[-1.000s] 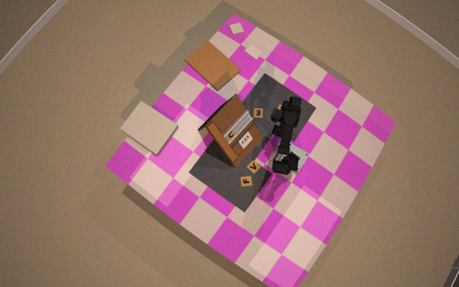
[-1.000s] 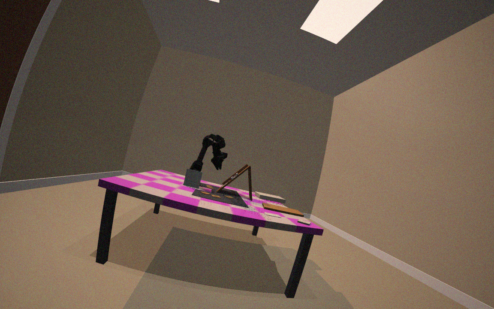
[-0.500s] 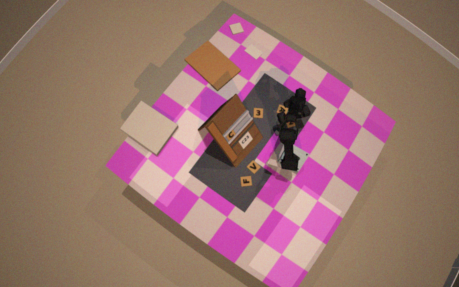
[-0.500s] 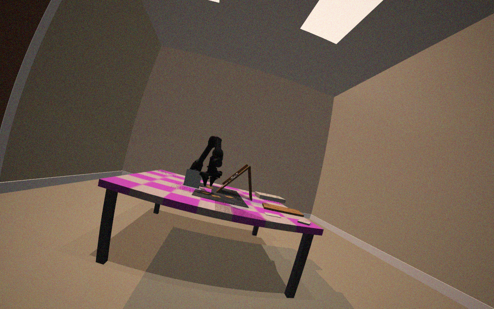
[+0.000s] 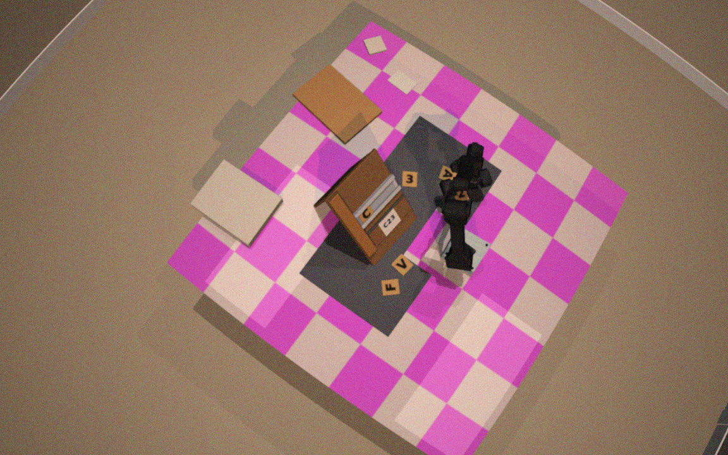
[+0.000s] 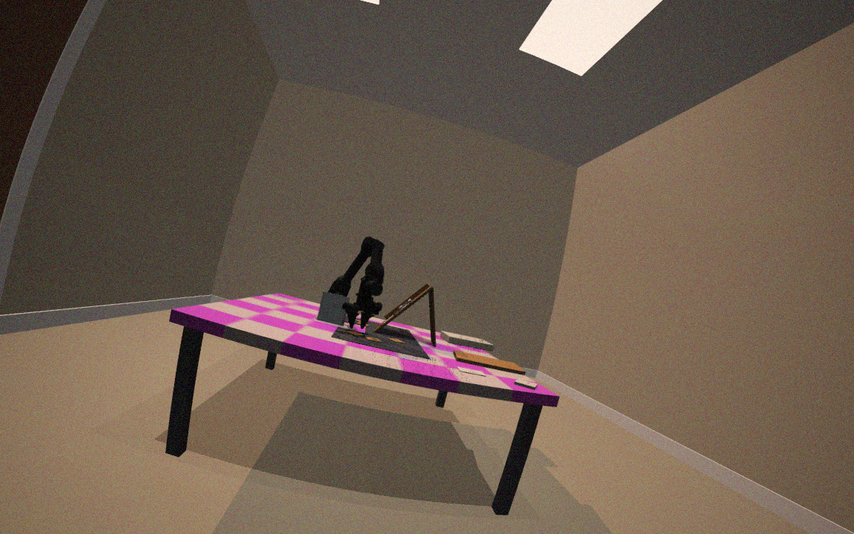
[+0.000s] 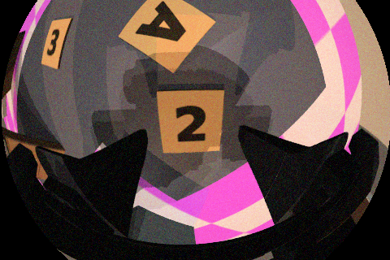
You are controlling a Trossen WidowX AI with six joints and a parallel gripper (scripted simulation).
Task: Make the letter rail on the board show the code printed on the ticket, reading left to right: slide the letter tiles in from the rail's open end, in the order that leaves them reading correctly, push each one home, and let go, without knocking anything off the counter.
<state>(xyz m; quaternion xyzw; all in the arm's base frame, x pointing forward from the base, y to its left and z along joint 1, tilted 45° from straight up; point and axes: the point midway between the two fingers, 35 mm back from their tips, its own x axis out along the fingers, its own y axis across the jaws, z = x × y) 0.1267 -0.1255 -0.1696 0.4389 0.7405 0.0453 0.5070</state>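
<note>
Right now the 2 tile is 20 mm below my gripper tip. From my gripper tip the other things lie so: white ticket: 150 mm ahead, 270 mm to the left, 50 mm above; then 3 tile: 180 mm ahead, 70 mm to the left, 20 mm below; then v tile: 20 mm ahead, 350 mm to the left, 20 mm below.
</note>
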